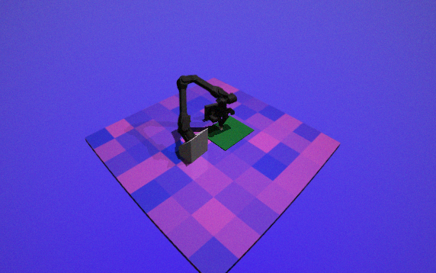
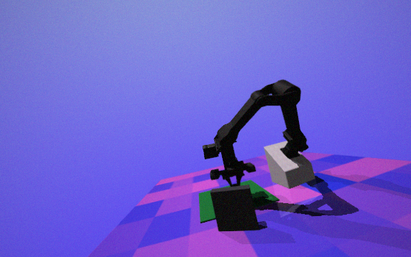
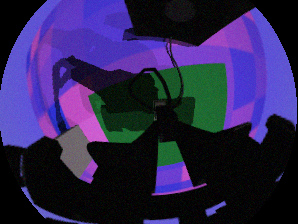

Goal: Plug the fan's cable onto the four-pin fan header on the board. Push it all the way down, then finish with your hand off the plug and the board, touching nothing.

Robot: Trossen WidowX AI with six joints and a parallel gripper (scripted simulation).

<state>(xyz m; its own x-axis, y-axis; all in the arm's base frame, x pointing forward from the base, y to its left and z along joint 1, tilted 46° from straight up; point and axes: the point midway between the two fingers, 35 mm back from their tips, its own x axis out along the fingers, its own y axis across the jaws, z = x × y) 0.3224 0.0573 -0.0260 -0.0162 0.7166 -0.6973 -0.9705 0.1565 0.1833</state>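
Now: the green board 60 mm below my gripper tip, 50 mm to the right of it and 10 mm ahead of it. Round my gripper tip: black fan (130 mm to the left, 60 mm ahead, 20 mm above).
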